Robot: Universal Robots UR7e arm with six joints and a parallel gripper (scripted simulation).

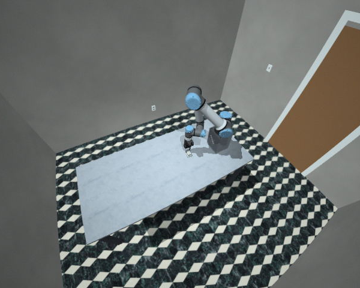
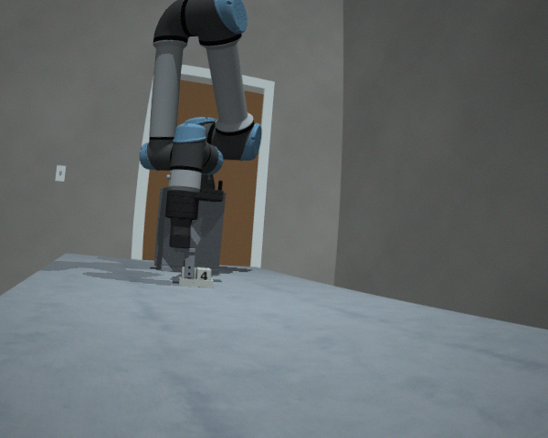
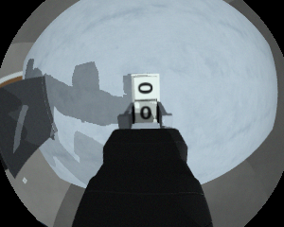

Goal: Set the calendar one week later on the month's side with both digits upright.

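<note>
Now: the white calendar tray 2 cm to the left of my hand and 3 cm below it.
</note>
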